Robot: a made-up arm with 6 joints.
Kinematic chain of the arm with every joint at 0, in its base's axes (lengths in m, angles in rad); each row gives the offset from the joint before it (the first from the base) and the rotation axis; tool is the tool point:
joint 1: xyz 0 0 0.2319 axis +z
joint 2: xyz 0 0 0 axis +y
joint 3: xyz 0 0 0.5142 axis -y
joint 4: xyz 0 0 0 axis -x
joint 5: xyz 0.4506 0 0 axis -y
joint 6: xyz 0 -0.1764 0 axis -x
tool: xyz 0 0 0
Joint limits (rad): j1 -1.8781..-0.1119 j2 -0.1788..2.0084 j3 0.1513..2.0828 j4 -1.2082..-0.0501 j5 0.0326..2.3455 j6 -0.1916..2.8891
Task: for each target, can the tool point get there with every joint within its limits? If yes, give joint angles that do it. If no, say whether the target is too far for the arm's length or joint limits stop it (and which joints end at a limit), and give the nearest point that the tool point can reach.
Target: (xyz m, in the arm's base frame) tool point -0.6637 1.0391 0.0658
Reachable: no: too far | nearest point -0.2214 0.3467 1.0908 | short by 1.314 m
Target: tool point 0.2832 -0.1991 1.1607
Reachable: yes | joints -0.3765 0.2689 1.7418 -1.0935 1.7477 0.5711
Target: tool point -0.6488 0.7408 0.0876
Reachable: no: joint limits stop it (at a limit: joint 1, joint 2, joint 3) | nearest point -0.1751 -0.1663 -0.3809 | short by 1.125 m
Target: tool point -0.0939 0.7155 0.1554
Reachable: no: joint limits stop it (at a limit: joint 1, joint 2, joint 3, joint 4) | nearest point -0.0555 0.4076 1.0908 | short by 0.986 m
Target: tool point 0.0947 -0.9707 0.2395
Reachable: yes | joints -1.3012 1.4465 1.4465 -0.3240 0.2794 2.1332
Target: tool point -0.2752 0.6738 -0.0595
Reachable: no: joint limits stop it (at a limit: joint 1, joint 2, joint 3) | nearest point -0.1296 -0.1542 -0.3734 | short by 0.897 m
